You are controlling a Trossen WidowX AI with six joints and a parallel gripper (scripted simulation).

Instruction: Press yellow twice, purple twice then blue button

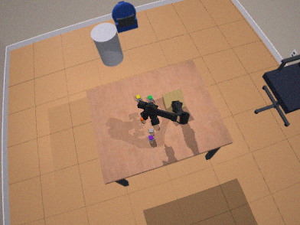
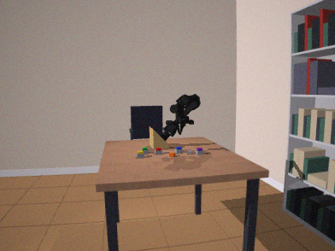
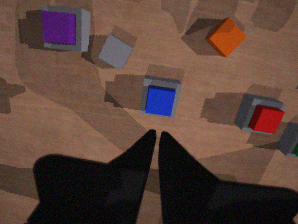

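The blue button is 9 cm below my gripper tip and 1 cm to the right of it. Round my gripper tip: purple button 13 cm to the left, 9 cm below, 5 cm ahead; then grey block 12 cm below, 6 cm to the left, 4 cm ahead; then orange block 12 cm below, 9 cm ahead, 6 cm to the right.
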